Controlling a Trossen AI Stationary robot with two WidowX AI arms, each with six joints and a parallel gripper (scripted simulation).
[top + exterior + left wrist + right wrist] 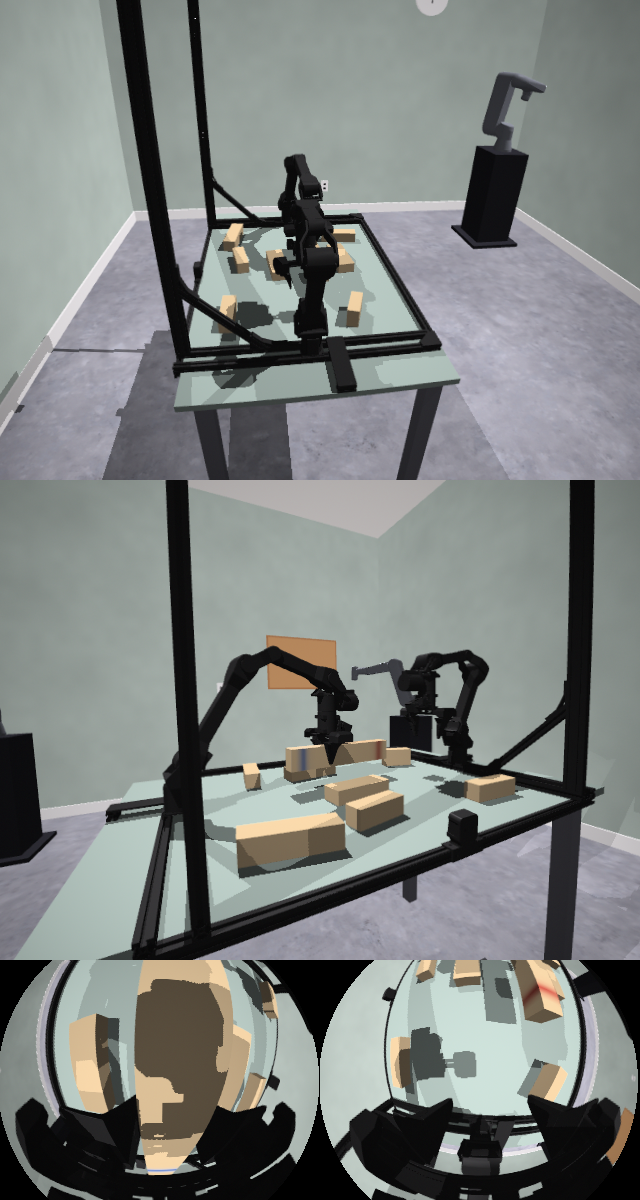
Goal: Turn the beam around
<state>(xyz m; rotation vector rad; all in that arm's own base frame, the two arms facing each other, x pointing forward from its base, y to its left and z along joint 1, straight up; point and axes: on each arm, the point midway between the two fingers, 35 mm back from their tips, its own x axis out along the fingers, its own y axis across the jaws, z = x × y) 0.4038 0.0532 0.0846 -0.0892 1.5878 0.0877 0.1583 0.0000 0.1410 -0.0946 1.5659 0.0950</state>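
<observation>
Right now the beam is 1 cm ahead of my left hand, 5 cm to the right of it and 1 cm below it.
</observation>
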